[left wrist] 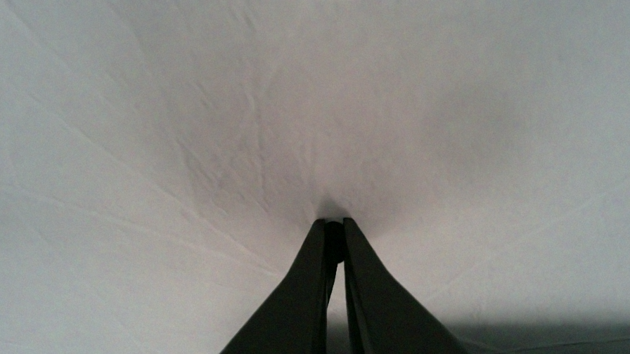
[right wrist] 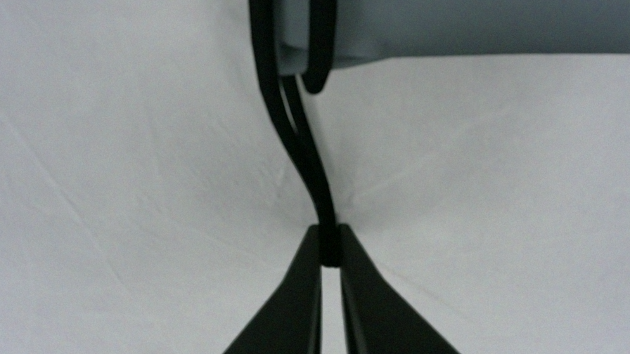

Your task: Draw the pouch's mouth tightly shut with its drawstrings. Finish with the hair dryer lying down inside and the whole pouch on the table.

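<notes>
My left gripper (left wrist: 334, 232) is shut on the knotted end of a black drawstring (left wrist: 334, 242), low over the white surface in the left wrist view. My right gripper (right wrist: 329, 237) is shut on the end of another black drawstring (right wrist: 312, 165), whose two strands run up to the pouch. Part of the grey-blue pouch (right wrist: 475, 27) shows along the top of the right wrist view, with a black cord loop at its left end. The hair dryer does not show in either view, and I cannot tell how far the mouth is drawn shut.
A creased white cloth-like table surface (left wrist: 150, 100) (right wrist: 125, 200) lies under both grippers. A dark shadowed band runs along the bottom right of the left wrist view.
</notes>
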